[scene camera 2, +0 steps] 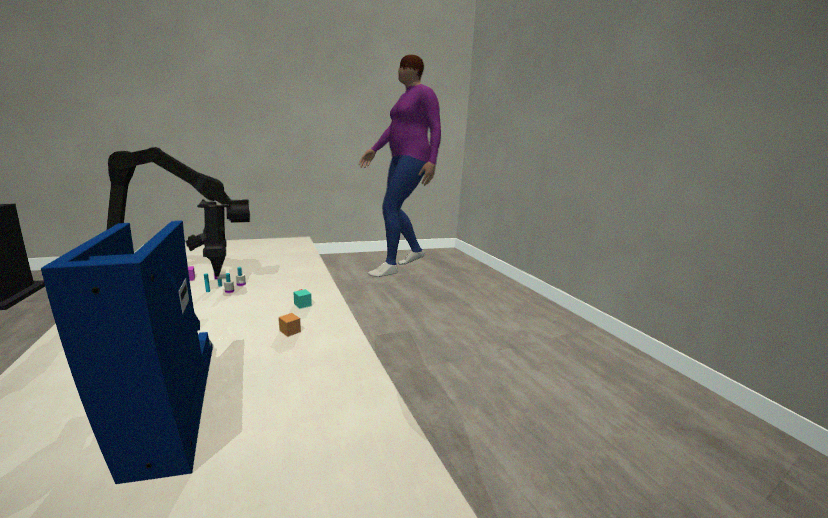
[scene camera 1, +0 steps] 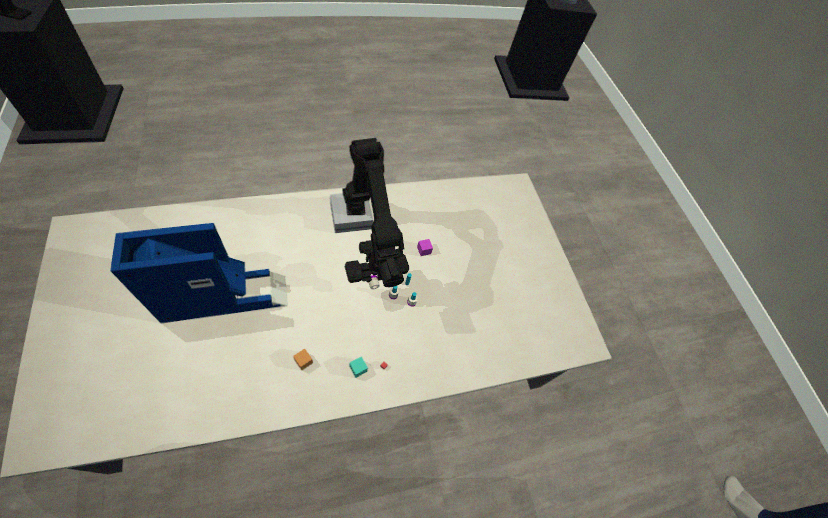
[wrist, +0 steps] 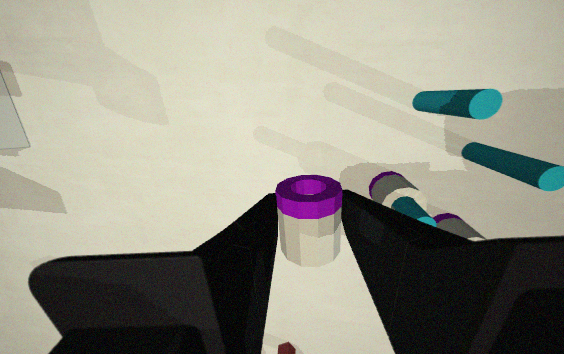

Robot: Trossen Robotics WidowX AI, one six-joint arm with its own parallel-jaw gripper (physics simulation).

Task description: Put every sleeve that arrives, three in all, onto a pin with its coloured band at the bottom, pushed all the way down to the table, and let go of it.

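My gripper (scene camera 1: 374, 279) (scene camera 2: 217, 274) (wrist: 307, 200) is shut on a white sleeve (scene camera 1: 374, 284) (wrist: 310, 242), held above the table left of the pins. The sleeve's purple band (wrist: 309, 206) is at its upper end, its hole facing the wrist camera. Two bare teal pins (wrist: 442, 103) (wrist: 510, 162) stand at the right in the wrist view; one bare pin (scene camera 1: 408, 279) shows in scene view 1, the other is hidden there. Two sleeves (scene camera 1: 393, 293) (scene camera 1: 412, 299) (scene camera 2: 228, 285) (scene camera 2: 240, 279) sit on two other pins, purple bands at the bottom, down at the table.
A blue chute (scene camera 1: 183, 287) (scene camera 2: 122, 354) stands at the left, its rails ending at a pale clear piece (scene camera 1: 278, 296). A magenta cube (scene camera 1: 424, 247) lies behind the pins. Orange (scene camera 1: 302, 359) (scene camera 2: 289, 324), teal (scene camera 1: 358, 367) (scene camera 2: 302, 298) and small red (scene camera 1: 384, 365) cubes lie toward the front. A person (scene camera 2: 415, 128) stands beyond the table.
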